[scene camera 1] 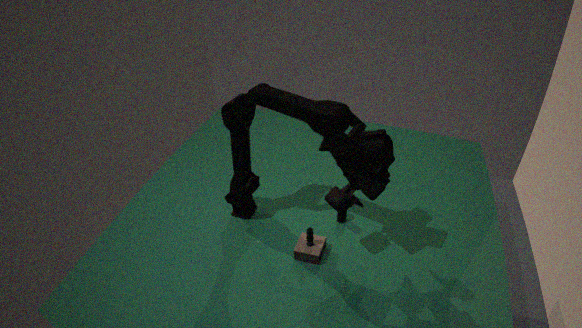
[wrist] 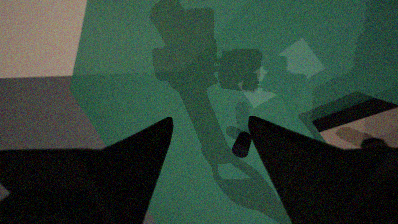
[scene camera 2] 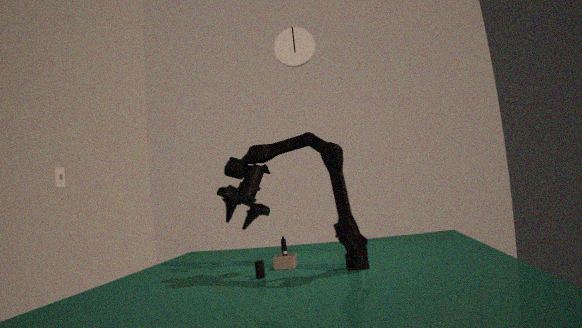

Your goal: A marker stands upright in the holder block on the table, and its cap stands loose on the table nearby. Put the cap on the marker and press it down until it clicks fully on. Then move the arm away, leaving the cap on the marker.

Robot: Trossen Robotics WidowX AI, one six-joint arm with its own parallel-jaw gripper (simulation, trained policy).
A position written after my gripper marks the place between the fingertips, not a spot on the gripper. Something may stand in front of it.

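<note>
What I see is my own gripper [scene camera 1: 371, 196]. The same gripper is visible to me in scene camera 2 [scene camera 2: 235, 226], and the wrist view [wrist: 210, 121] shows it as well.
</note>
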